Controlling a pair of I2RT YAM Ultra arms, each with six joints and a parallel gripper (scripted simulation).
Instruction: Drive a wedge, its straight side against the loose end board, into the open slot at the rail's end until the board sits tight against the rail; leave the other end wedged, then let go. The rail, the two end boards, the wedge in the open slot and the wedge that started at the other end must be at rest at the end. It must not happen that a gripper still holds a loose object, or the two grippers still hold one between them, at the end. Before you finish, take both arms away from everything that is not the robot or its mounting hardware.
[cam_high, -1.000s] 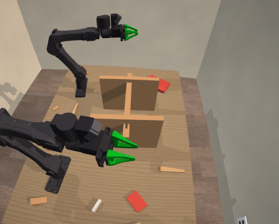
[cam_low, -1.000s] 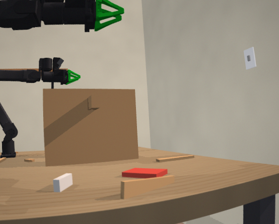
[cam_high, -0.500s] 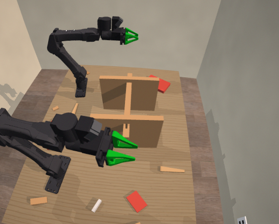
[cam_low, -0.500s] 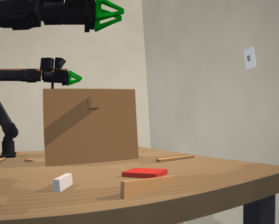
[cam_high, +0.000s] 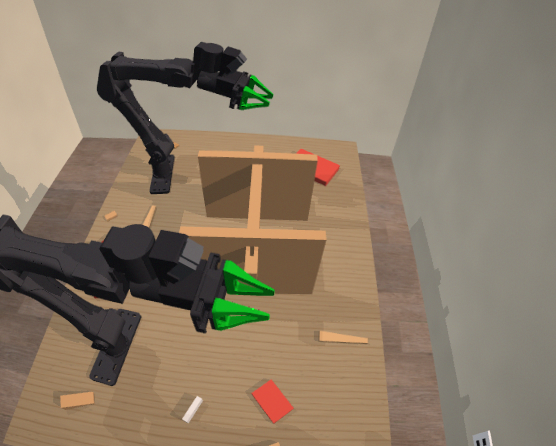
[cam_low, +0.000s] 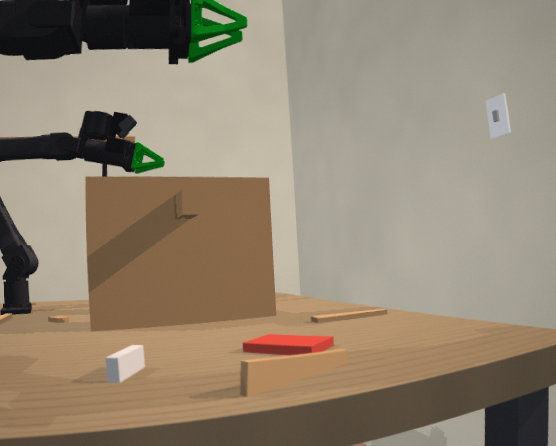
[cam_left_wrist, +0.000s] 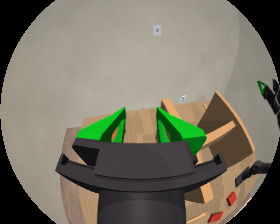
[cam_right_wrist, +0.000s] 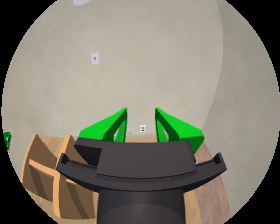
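Right now my left hand is 240 mm to the left of the light wooden rail, 160 mm above it and 30 mm past it. The rest, counted from my left hand: white block: 700 mm to the right, 350 mm below, 160 mm behind.
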